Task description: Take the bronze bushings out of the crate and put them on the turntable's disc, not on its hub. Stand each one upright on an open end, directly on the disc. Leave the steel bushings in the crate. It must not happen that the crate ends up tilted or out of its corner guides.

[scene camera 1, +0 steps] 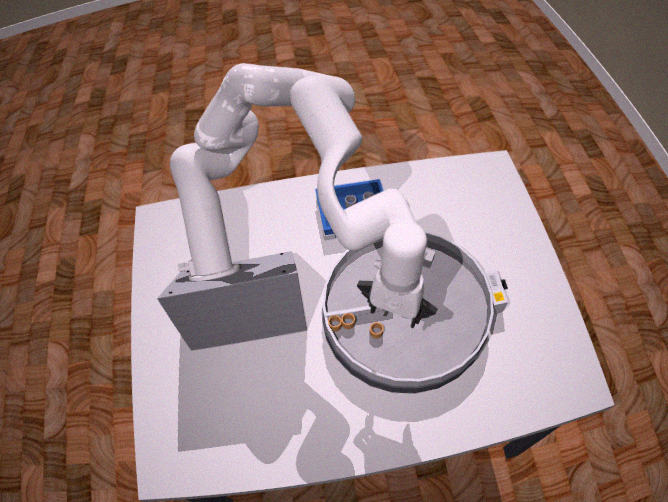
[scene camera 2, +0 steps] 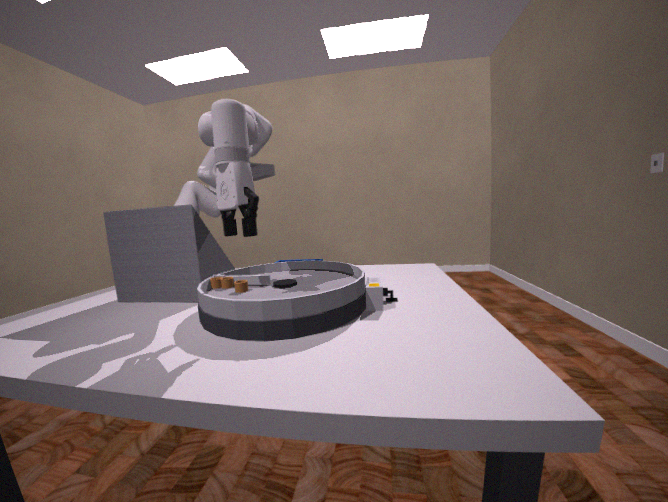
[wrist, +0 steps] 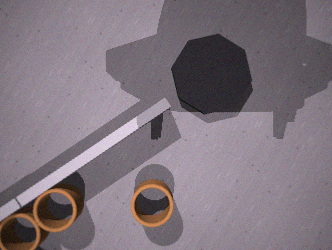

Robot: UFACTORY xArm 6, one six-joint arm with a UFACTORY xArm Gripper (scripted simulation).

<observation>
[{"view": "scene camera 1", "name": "my gripper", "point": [394, 315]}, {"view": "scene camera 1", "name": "blue crate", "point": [357, 189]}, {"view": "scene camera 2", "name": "my gripper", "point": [240, 236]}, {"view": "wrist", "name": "bronze bushing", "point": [144, 219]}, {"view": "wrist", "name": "bronze bushing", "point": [43, 217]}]
</observation>
